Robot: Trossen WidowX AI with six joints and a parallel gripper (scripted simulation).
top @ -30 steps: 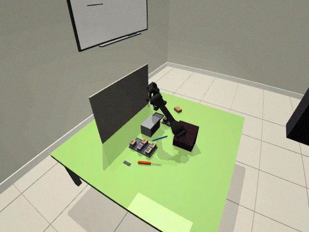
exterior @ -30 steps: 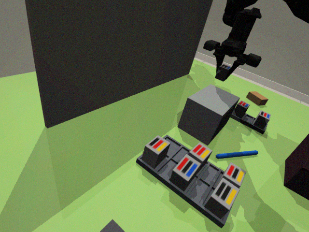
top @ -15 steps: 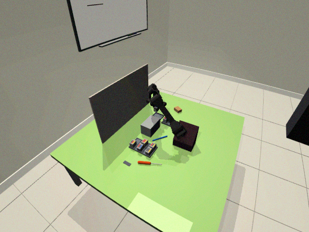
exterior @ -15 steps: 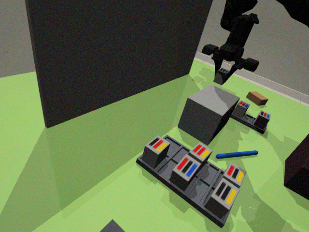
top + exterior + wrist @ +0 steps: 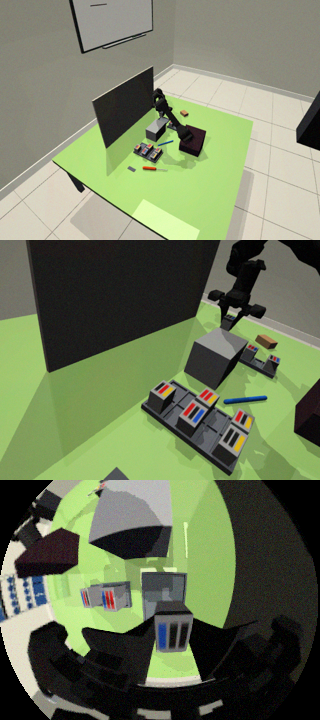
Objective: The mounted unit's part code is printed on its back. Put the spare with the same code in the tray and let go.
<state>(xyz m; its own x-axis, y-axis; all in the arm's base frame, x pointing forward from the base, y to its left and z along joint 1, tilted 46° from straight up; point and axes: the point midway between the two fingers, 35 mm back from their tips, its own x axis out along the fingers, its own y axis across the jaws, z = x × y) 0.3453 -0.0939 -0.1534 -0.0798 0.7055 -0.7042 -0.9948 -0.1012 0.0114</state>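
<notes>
The dark tray lies 70 mm below my gripper tip and 10 mm behind it. From my gripper tip the other things lie so: brown block (220 mm to the right, 130 mm behind, 60 mm below); blue pen (230 mm to the left, 180 mm behind, 70 mm below).
</notes>
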